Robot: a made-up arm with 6 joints. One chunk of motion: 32 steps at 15 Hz.
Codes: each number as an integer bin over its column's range. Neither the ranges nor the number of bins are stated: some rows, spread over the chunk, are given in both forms.
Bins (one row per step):
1: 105 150 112 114 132 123
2: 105 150 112 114 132 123
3: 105 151 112 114 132 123
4: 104 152 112 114 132 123
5: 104 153 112 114 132 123
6: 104 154 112 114 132 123
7: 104 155 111 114 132 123
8: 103 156 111 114 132 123
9: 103 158 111 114 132 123
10: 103 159 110 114 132 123
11: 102 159 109 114 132 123
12: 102 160 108 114 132 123
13: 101 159 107 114 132 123
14: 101 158 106 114 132 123
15: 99 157 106 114 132 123
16: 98 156 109 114 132 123
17: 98 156 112 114 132 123
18: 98 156 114 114 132 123
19: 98 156 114 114 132 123
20: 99 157 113 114 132 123
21: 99 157 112 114 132 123
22: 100 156 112 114 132 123
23: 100 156 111 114 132 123
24: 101 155 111 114 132 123
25: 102 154 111 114 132 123
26: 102 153 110 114 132 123
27: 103 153 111 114 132 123
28: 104 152 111 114 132 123
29: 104 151 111 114 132 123
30: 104 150 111 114 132 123
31: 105 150 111 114 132 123
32: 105 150 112 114 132 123
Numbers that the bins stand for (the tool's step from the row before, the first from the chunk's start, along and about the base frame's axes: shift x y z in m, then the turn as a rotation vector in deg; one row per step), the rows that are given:
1: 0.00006 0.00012 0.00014 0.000 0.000 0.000
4: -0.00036 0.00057 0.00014 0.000 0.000 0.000
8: -0.00078 0.00148 -0.00018 0.000 0.000 0.000
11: -0.00120 0.00216 -0.00080 0.000 0.000 0.000
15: -0.00246 0.00171 -0.00175 0.000 0.000 0.000
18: -0.00288 0.00148 0.00076 0.000 0.000 0.000
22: -0.00204 0.00148 0.00014 0.000 0.000 0.000
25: -0.00120 0.00103 -0.00018 0.000 0.000 0.000
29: -0.00036 0.00035 -0.00018 0.000 0.000 0.000
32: 0.00006 0.00012 0.00014 0.000 0.000 0.000
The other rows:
2: 0.00006 0.00012 0.00014 0.000 0.000 0.000
3: 0.00006 0.00035 0.00014 0.000 0.000 0.000
5: -0.00036 0.00080 0.00014 0.000 0.000 0.000
6: -0.00036 0.00103 0.00014 0.000 0.000 0.000
7: -0.00036 0.00125 -0.00018 0.000 0.000 0.000
9: -0.00078 0.00194 -0.00018 0.000 0.000 0.000
10: -0.00078 0.00216 -0.00049 0.000 0.000 0.000
12: -0.00120 0.00239 -0.00112 0.000 0.000 0.000
13: -0.00162 0.00216 -0.00143 0.000 0.000 0.000
14: -0.00162 0.00194 -0.00175 0.000 0.000 0.000
16: -0.00288 0.00148 -0.00080 0.000 0.000 0.000
17: -0.00288 0.00148 0.00014 0.000 0.000 0.000
19: -0.00288 0.00148 0.00076 0.000 0.000 0.000
20: -0.00246 0.00171 0.00045 0.000 0.000 0.000
21: -0.00246 0.00171 0.00014 0.000 0.000 0.000
23: -0.00204 0.00148 -0.00018 0.000 0.000 0.000
24: -0.00162 0.00125 -0.00018 0.000 0.000 0.000
26: -0.00120 0.00080 -0.00049 0.000 0.000 0.000
27: -0.00078 0.00080 -0.00018 0.000 0.000 0.000
28: -0.00036 0.00057 -0.00018 0.000 0.000 0.000
30: -0.00036 0.00012 -0.00018 0.000 0.000 0.000
31: 0.00006 0.00012 -0.00018 0.000 0.000 0.000

